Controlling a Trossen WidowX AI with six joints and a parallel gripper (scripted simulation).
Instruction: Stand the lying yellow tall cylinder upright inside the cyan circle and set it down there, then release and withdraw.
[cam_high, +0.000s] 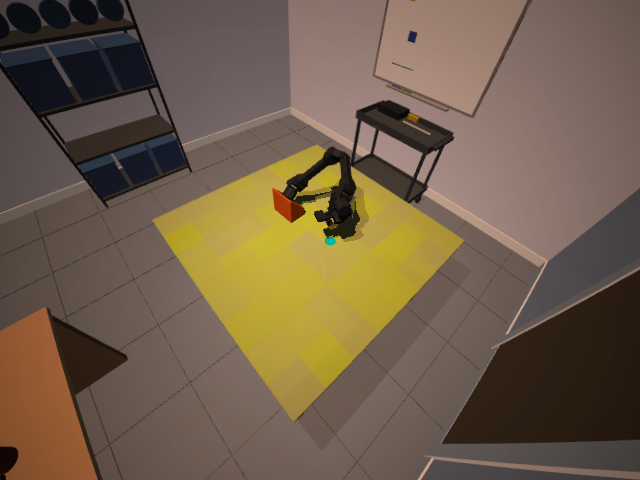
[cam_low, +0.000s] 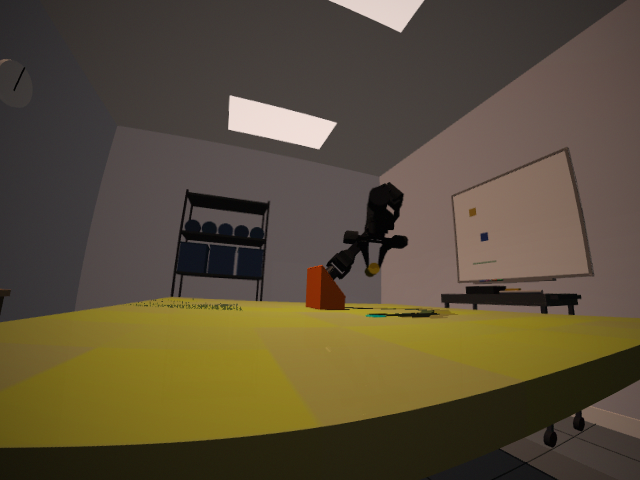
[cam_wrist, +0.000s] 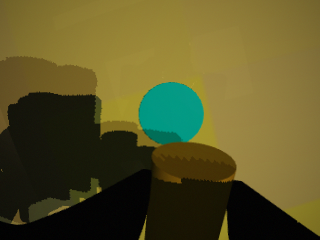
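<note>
My gripper tip is now 10 mm to the right of the cyan circle and 140 mm above it. Round my gripper tip: yellow tall cylinder 20 mm behind, 10 mm to the left.
</note>
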